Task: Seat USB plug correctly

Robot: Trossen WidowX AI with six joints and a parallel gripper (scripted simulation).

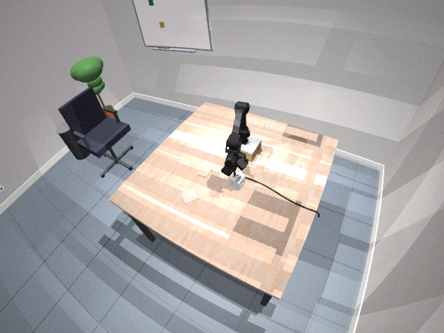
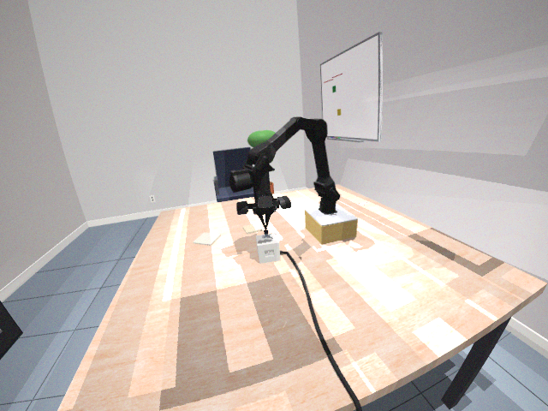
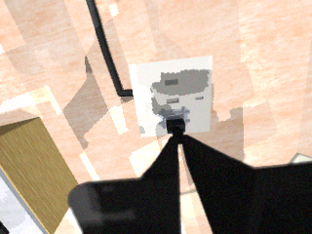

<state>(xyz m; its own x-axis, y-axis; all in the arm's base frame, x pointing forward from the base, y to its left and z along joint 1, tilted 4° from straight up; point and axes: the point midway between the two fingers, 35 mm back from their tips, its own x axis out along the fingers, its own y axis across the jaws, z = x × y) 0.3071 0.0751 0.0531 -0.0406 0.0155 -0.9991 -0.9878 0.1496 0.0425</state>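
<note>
Now: gripper tip 2 cm above the black USB plug.
</note>
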